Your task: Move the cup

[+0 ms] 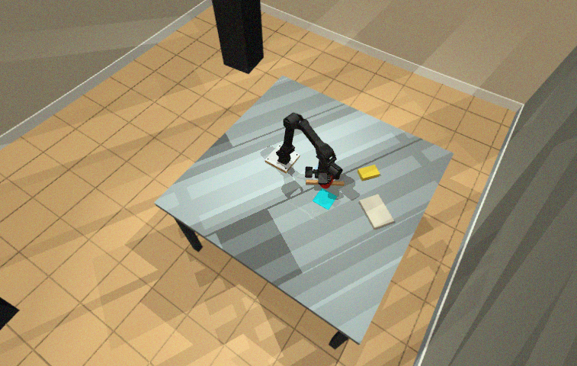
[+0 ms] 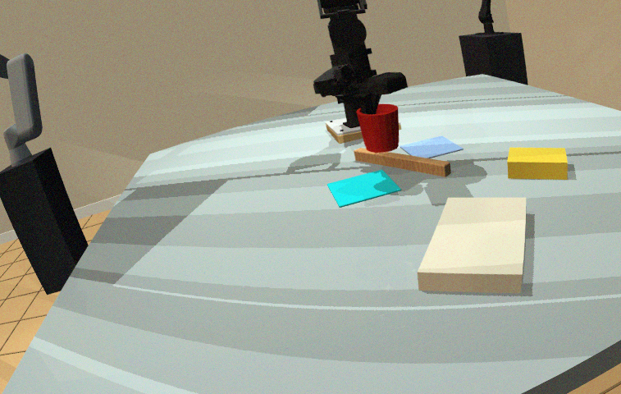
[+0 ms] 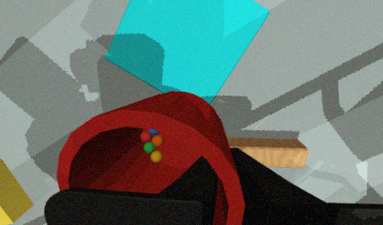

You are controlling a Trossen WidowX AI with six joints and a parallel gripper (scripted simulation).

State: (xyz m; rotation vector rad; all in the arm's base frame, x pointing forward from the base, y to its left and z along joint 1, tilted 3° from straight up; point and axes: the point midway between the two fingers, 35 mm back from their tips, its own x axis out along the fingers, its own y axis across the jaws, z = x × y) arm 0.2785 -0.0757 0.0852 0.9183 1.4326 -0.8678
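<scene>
The cyan pad is 9 cm below my gripper tip, 6 cm ahead of it and 5 cm to the right of it. Round my gripper tip: red cup: 3 cm ahead, 1 cm to the left; wooden bar: 8 cm below, 5 cm to the left, 1 cm ahead; pale blue pad: 14 cm to the left, 9 cm below, 3 cm behind.
</scene>
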